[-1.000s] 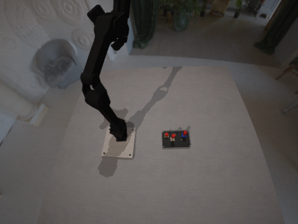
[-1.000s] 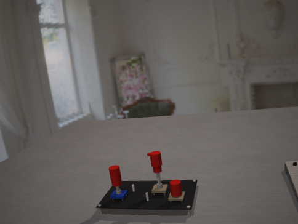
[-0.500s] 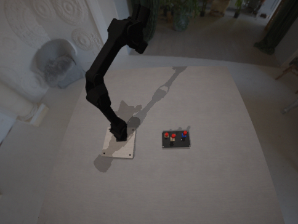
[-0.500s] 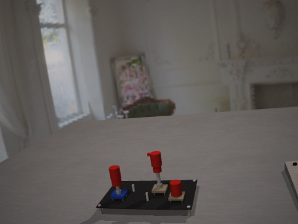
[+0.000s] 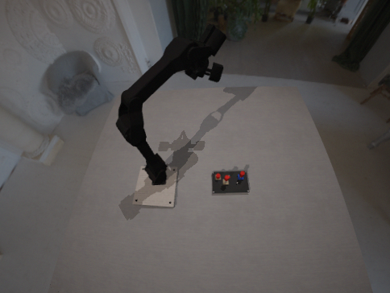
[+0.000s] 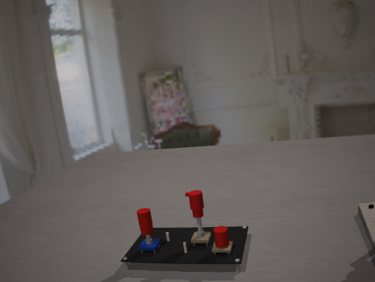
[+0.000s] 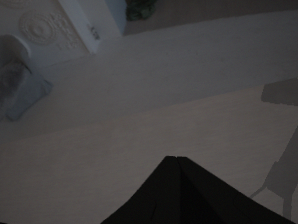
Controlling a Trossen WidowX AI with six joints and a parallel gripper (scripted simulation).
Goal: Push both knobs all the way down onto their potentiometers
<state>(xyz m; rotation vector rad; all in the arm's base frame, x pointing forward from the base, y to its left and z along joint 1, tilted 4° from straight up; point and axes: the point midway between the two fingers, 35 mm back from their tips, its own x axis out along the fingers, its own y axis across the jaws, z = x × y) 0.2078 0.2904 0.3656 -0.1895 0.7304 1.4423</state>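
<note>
The tan potentiometer is 90 mm ahead of my gripper tip, 380 mm to the right of it and 280 mm below it. From my gripper tip the other things lie so: blue potentiometer: 150 mm ahead, 360 mm to the right, 290 mm below.
</note>
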